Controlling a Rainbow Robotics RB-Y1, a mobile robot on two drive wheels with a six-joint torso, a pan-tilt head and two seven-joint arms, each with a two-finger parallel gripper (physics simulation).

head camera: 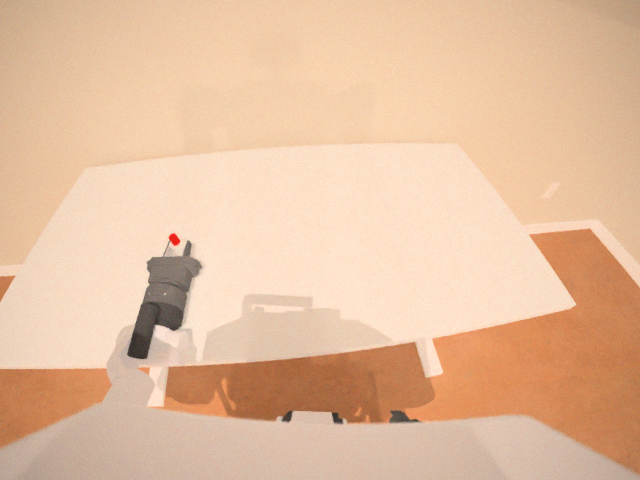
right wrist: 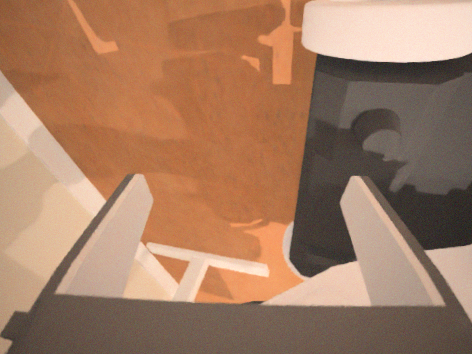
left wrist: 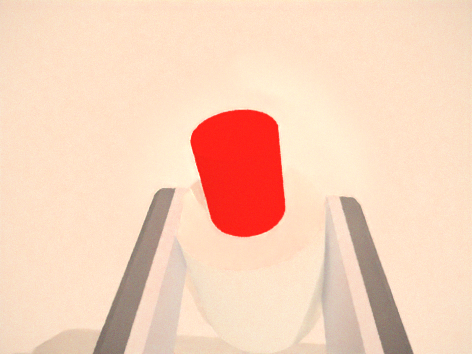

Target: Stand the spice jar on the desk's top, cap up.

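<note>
Head camera: the left gripper (head camera: pixel 180 242) and a white desk (head camera: pixel 313 250) are visible. Left wrist view: a spice jar (left wrist: pixel 252 230), together with the left gripper (left wrist: pixel 255 215) and the desk (left wrist: pixel 105 105). Right wrist view: the right gripper (right wrist: pixel 245 188) and the desk (right wrist: pixel 193 276) appear; the jar is out of frame in the right wrist view.
</note>
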